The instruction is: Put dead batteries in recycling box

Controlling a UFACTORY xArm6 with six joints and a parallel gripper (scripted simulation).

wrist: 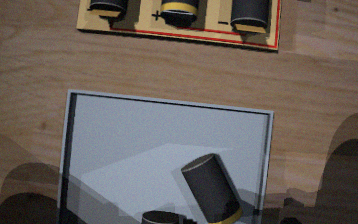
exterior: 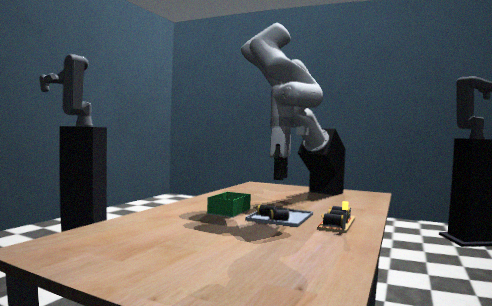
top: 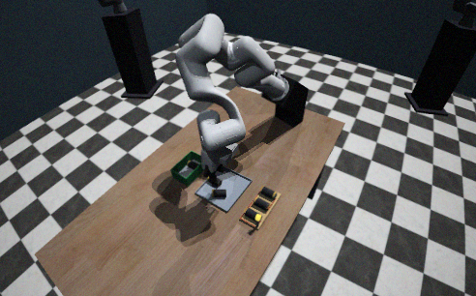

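The grey tray is 50 mm behind my hand, 10 mm to the left of it and 160 mm below it. From my hand the other things lie so: green recycling box (110 mm behind, 170 mm to the right, 140 mm below).
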